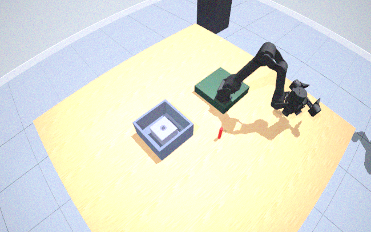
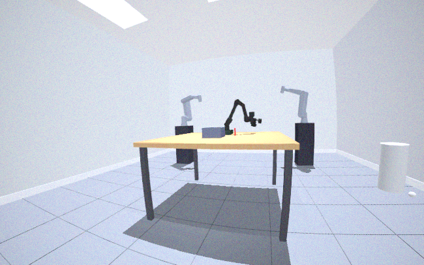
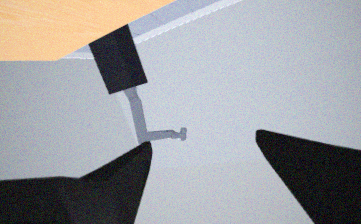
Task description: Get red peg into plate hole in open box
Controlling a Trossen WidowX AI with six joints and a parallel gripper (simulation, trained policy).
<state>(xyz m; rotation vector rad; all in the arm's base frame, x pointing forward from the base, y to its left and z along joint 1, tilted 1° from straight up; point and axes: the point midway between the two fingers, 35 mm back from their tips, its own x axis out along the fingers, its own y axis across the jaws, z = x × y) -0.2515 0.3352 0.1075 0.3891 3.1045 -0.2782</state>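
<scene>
Now: the red peg 45 cm ahead of my gripper tip, 22 cm to the right of it and 12 cm below it. From my gripper tip the other things lie so: blue-grey box: 62 cm ahead, 42 cm to the right, 14 cm below; then plate: 62 cm ahead, 42 cm to the right, 12 cm below.
</scene>
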